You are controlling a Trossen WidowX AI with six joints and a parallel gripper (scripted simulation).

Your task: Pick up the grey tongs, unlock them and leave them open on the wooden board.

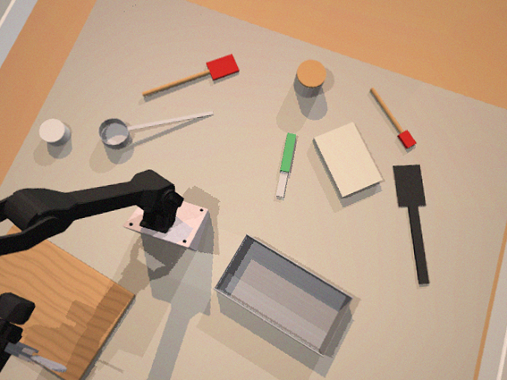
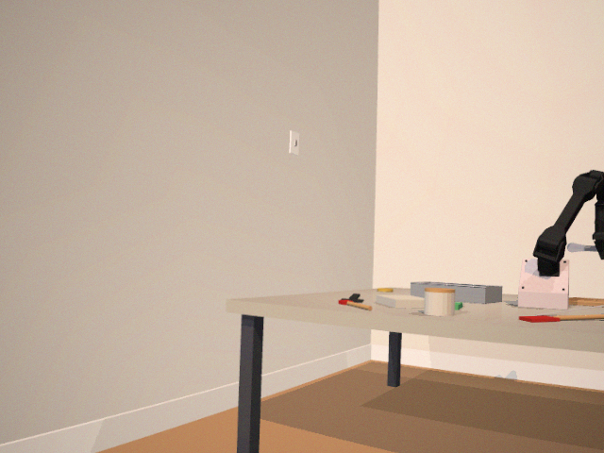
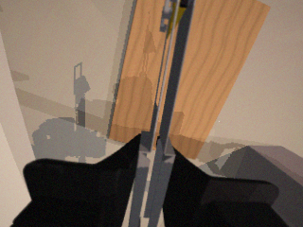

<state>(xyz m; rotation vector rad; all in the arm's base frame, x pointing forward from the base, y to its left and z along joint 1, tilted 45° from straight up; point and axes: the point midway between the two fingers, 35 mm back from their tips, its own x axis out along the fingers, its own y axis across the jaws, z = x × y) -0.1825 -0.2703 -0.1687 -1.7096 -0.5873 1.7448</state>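
The wooden board lies 50 mm behind my gripper tip, 60 mm to the left of it and 160 mm below it. The rest, counted from my gripper tip: roasting tin (510 mm ahead, 230 mm to the left, 140 mm below); then yellow lock piece (80 mm behind, 10 mm to the left, 40 mm above); then green-handled tool (440 mm ahead, 550 mm to the left, 160 mm below).
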